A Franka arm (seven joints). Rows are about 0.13 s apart.
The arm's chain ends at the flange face. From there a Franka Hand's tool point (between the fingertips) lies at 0.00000 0.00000 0.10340 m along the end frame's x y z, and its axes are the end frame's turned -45 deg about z.
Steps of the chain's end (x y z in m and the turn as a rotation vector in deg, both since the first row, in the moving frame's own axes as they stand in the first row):
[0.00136 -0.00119 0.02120 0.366 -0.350 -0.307]
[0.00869 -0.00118 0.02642 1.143 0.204 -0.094]
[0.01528 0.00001 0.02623 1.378 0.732 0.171]
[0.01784 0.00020 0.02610 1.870 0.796 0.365]
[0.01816 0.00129 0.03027 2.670 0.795 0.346]
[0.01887 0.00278 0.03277 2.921 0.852 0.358]
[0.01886 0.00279 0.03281 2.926 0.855 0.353]
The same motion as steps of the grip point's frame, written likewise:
[0.00182 -0.00079 0.02120 0.506 0.011 -0.307]
[0.00870 0.00411 0.02640 0.664 0.952 -0.094]
[0.01349 0.00999 0.02619 0.457 1.492 0.171]
[0.01588 0.01140 0.02603 0.759 1.885 0.365]
[0.01636 0.01137 0.03015 1.326 2.450 0.346]
[0.01620 0.01268 0.03262 1.463 2.668 0.358]
[0.01619 0.01268 0.03266 1.464 2.674 0.353]

